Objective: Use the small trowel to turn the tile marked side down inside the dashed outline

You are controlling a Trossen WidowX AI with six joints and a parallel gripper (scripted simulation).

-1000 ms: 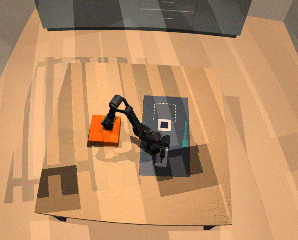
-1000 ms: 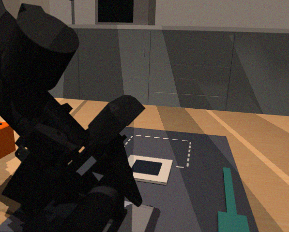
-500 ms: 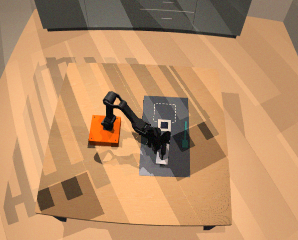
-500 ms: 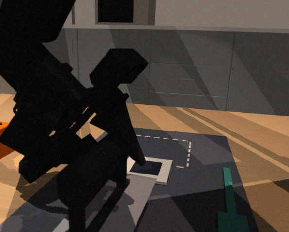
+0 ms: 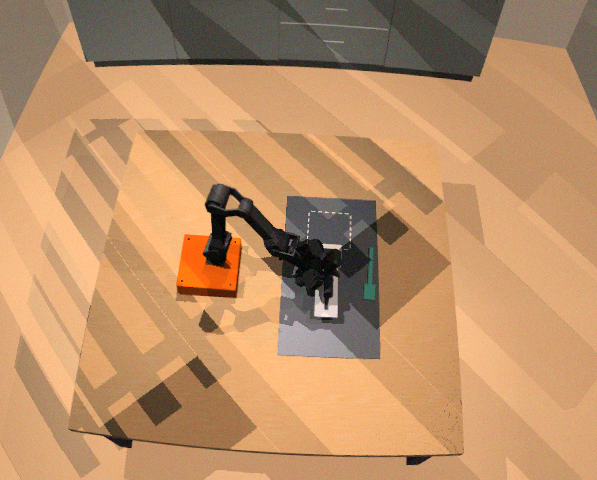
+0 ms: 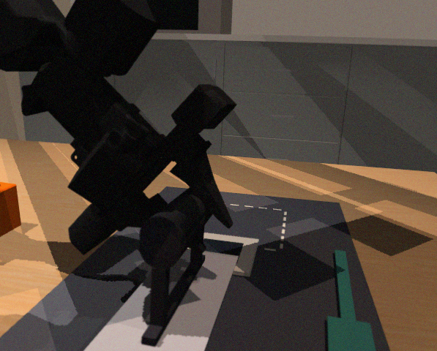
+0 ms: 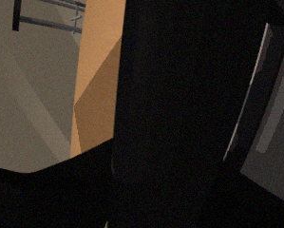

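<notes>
Now: gripper tip 10 mm past the grey mat, 70 mm to the right of it and 110 mm above it. Round my gripper tip: teal flat tool (130 mm ahead, 50 mm to the left, 80 mm below); then tile (30 mm behind, 130 mm to the left, 80 mm below).
</notes>
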